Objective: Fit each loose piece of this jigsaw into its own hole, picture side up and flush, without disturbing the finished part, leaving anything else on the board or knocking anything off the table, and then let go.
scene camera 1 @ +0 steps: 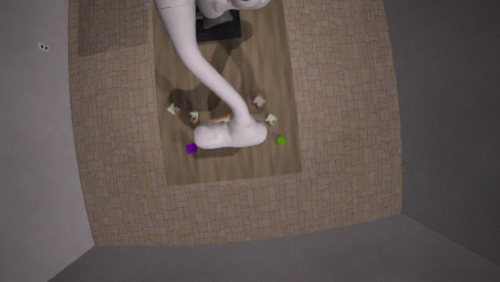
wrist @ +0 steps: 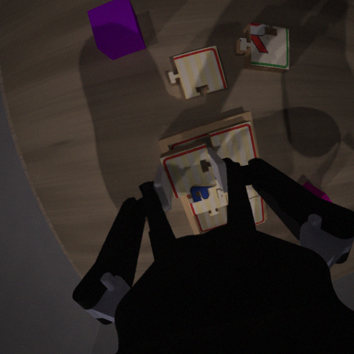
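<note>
My gripper (wrist: 187, 165) is shut on a striped, red-edged corner piece with a blue mark (wrist: 186, 167). It holds the piece over the upper left part of the jigsaw board (wrist: 200, 132) (scene camera 1: 220, 119) in the wrist view; the gap beneath is hard to judge. The arm hides the gripper and most of the board in the scene view. Striped finished pieces (wrist: 235, 142) show beside it. A loose striped piece (wrist: 202, 72) and a green-edged piece with a red mark (wrist: 272, 50) (scene camera 1: 194, 116) lie off the board. More loose pieces show: one (scene camera 1: 173, 108), another (scene camera 1: 258, 101) and a third (scene camera 1: 271, 119).
A purple block (wrist: 116, 29) (scene camera 1: 191, 148) stands near the loose striped piece. A green round object (scene camera 1: 281, 141) is toward the table's right edge. Part of a magenta object (wrist: 316, 191) shows right of the board in the wrist view. The arm (scene camera 1: 215, 82) reaches across the table (scene camera 1: 230, 167).
</note>
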